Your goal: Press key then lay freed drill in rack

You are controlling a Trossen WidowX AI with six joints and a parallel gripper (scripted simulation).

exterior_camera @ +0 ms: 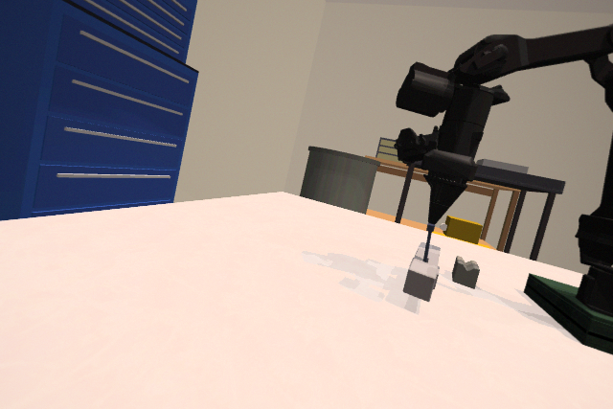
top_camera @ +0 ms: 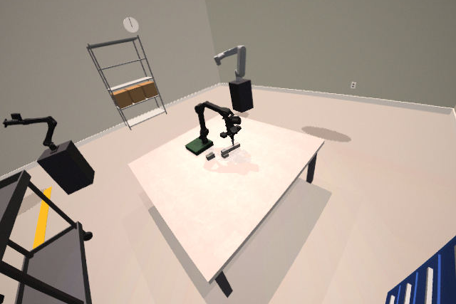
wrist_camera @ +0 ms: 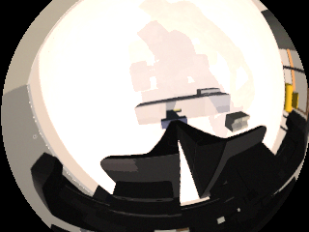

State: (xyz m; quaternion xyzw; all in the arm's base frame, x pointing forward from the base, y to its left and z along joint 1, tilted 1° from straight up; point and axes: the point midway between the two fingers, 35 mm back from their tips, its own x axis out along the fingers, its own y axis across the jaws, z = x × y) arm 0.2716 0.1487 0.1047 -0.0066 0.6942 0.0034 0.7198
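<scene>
Now: gripper tip 30 mm above the small dark blue key. Round my gripper tip: pale yellow drill: 70 mm below, 60 mm to the right; then grey holder block: 80 mm below, 40 mm to the right; then dark grey v-notched block: 200 mm to the right, 100 mm below, 80 mm behind.
</scene>
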